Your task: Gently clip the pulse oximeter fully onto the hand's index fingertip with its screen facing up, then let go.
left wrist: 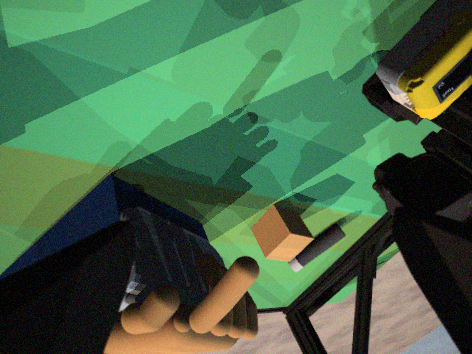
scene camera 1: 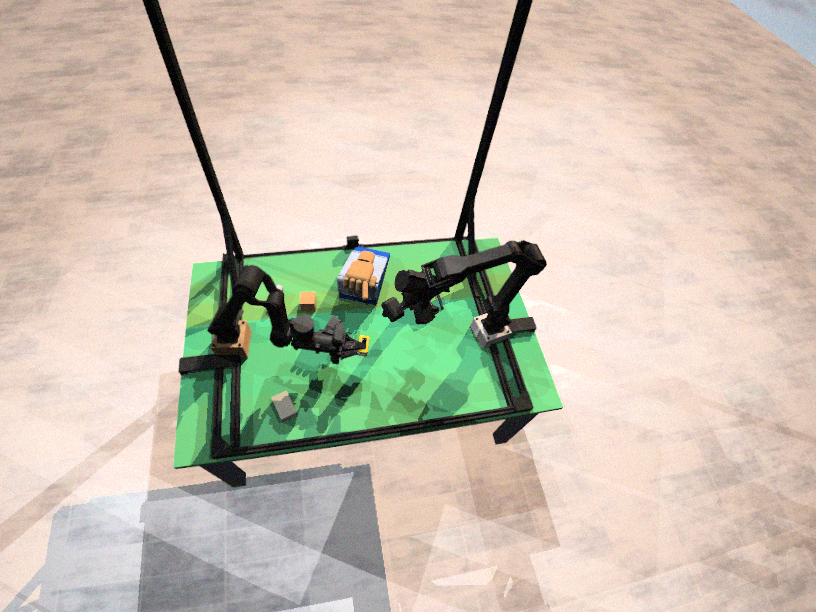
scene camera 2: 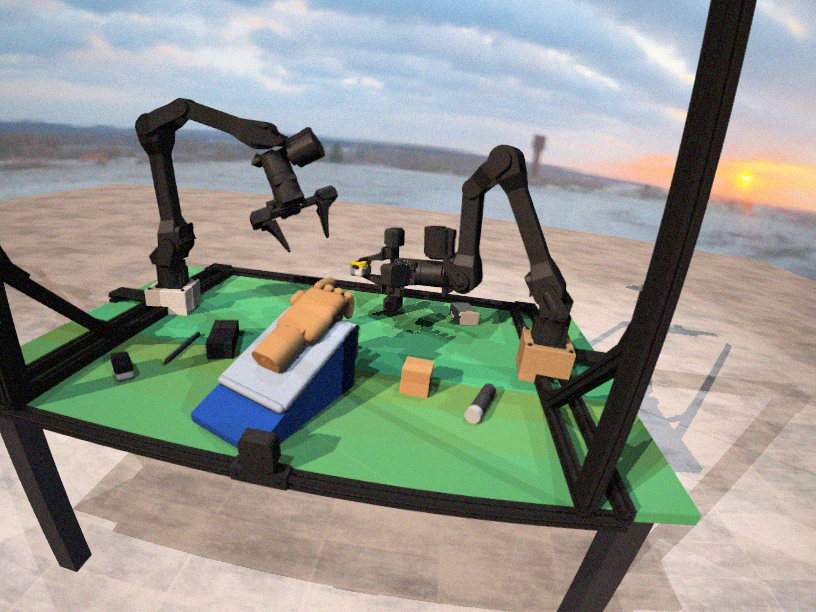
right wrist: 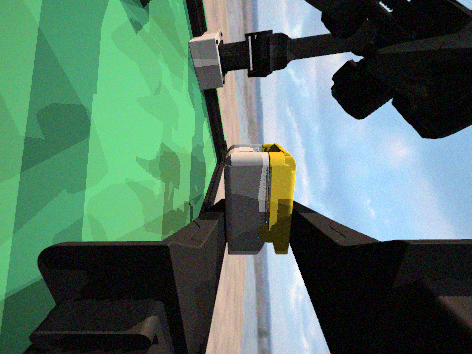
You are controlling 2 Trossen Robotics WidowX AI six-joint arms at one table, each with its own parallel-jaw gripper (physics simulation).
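Frame: origin at the left arm's base, x up, y back, z right, level; metres.
Seen in the pictures: left gripper, fingertip midpoint: (left wrist: pixel 264 227) (scene camera 2: pixel 309 244) (right wrist: pixel 333 20); right gripper, fingertip midpoint: (left wrist: pixel 449 32) (scene camera 1: pixel 365 348) (scene camera 2: pixel 359 266) (right wrist: pixel 255 205); left arm's base at its link origin: (scene camera 1: pixel 492 325) (scene camera 2: pixel 172 284) (right wrist: pixel 222 58); right arm's base at its link origin: (scene camera 1: pixel 228 333) (scene camera 2: pixel 548 340).
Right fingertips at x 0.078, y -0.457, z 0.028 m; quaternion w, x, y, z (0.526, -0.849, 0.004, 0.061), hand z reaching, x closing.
Note:
Pixels of each thing's top centre, then the offset from my right fingertips to it.
- pulse oximeter at its top centre: (right wrist: pixel 292 197) (scene camera 2: pixel 361 259) (scene camera 1: pixel 363 342) dy -0.003, dx +0.021, dz +0.011 m
- orange cube at its top centre: (left wrist: pixel 290 248) (scene camera 2: pixel 418 365) (scene camera 1: pixel 307 297) dy -0.108, dx -0.087, dz +0.296 m
- dark cylinder at its top centre: (left wrist: pixel 320 254) (scene camera 2: pixel 482 395) dy -0.214, dx -0.110, dz +0.356 m
- grey block at its top centre: (scene camera 2: pixel 464 308) (scene camera 1: pixel 283 404) dy -0.280, dx -0.107, dz -0.045 m
- black box at its top centre: (scene camera 2: pixel 222 330) dy +0.274, dx -0.102, dz +0.164 m
- pen at its top centre: (scene camera 2: pixel 181 345) dy +0.354, dx -0.128, dz +0.191 m
The pulse oximeter (scene camera 1: pixel 364 343) (scene camera 2: pixel 359 268) (right wrist: pixel 245 200), yellow above and grey below, is clamped in my right gripper (scene camera 2: pixel 366 268) (right wrist: pixel 255 205), high over the table and apart from the hand. Its dark screen is on the yellow half, seen in the left wrist view, where the oximeter (left wrist: pixel 425 95) is cut by the edge. The tan hand (scene camera 1: pixel 362 263) (scene camera 2: pixel 309 312) rests on a sloped support; its index finger (scene camera 1: pixel 365 289) (left wrist: pixel 225 295) sticks out beyond the curled fingers. My left gripper (scene camera 2: pixel 307 243) is open and empty, raised beside the hand.
The blue wedge (scene camera 2: pixel 309 401) (left wrist: pixel 90 220) holds up the hand. An orange cube (scene camera 1: pixel 307 301) (scene camera 2: pixel 416 377) (left wrist: pixel 280 235) and a dark cylinder (scene camera 2: pixel 484 397) (left wrist: pixel 322 245) lie near it. A grey block (scene camera 1: pixel 284 405) (scene camera 2: pixel 465 314), black box (scene camera 2: pixel 222 339) and pen (scene camera 2: pixel 181 347) lie elsewhere.

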